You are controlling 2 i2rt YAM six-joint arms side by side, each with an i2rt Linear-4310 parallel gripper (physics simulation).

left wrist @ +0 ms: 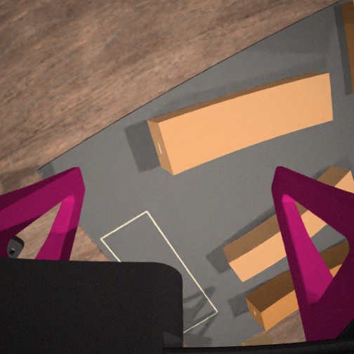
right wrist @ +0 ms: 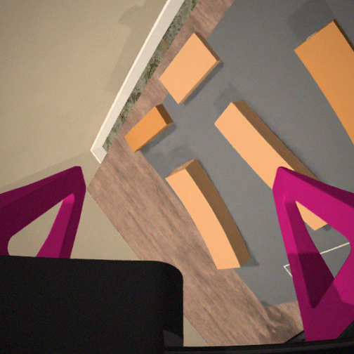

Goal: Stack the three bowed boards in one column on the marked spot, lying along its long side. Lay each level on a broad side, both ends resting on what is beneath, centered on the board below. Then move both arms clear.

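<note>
A large, wide bowed board (left wrist: 245, 122) (right wrist: 330, 70) lies on the grey mat. A narrower board (left wrist: 260, 260) (right wrist: 265, 145) lies between it and another bowed board (left wrist: 275, 305) (right wrist: 207, 215) near the mat's edge. The boards lie apart, unstacked. The pale marked outline (left wrist: 167, 240) (right wrist: 334, 248) is partly hidden by gripper parts; no board lies on its visible part. My left gripper (left wrist: 177, 177) is open and empty, above the mat beside the outline. My right gripper (right wrist: 178, 177) is open and empty, above the end of the board near the mat's edge.
In the right wrist view a light block (right wrist: 190, 67) and a smaller orange block (right wrist: 149, 127) lie near the mat's corner, by a white ledge (right wrist: 135, 77). In the left wrist view another orange piece (left wrist: 349, 40) shows at the top right. The grey mat (left wrist: 200, 200) (right wrist: 265, 75) lies on a wooden table (left wrist: 90, 60) (right wrist: 150, 220).
</note>
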